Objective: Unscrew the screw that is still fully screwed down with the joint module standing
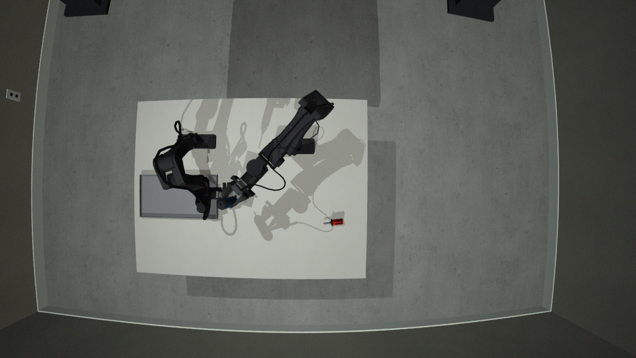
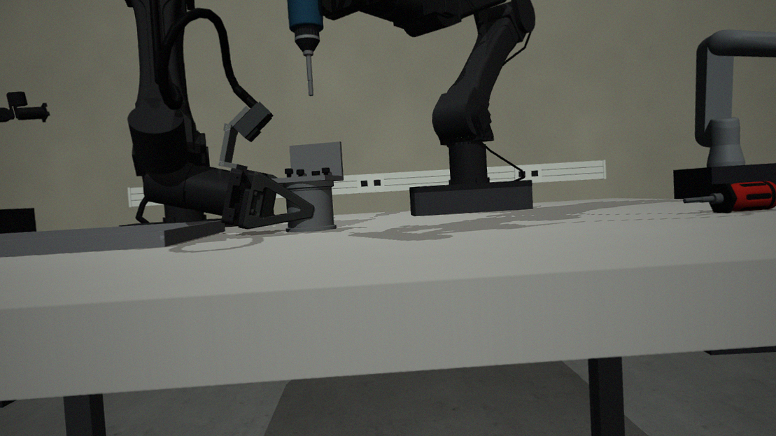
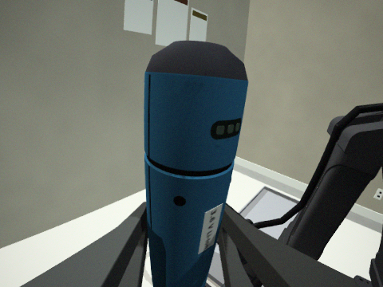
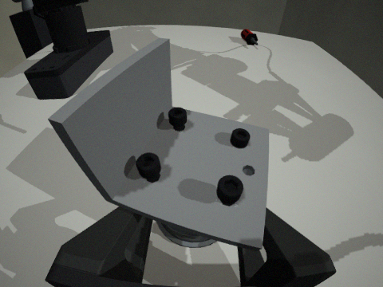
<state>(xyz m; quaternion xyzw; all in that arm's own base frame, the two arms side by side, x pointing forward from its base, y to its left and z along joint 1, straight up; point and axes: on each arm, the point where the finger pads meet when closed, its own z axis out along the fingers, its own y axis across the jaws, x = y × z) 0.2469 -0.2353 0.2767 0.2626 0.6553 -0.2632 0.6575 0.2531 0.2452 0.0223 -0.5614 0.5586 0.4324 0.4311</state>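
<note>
The joint module lies right at my right hand. Round my right hand: flat grey plate (340 mm to the right, 40 mm ahead, 20 mm below); then grey l-shaped bracket (50 mm above); then screwdriver bit (160 mm above, 20 mm to the left, 20 mm ahead).
</note>
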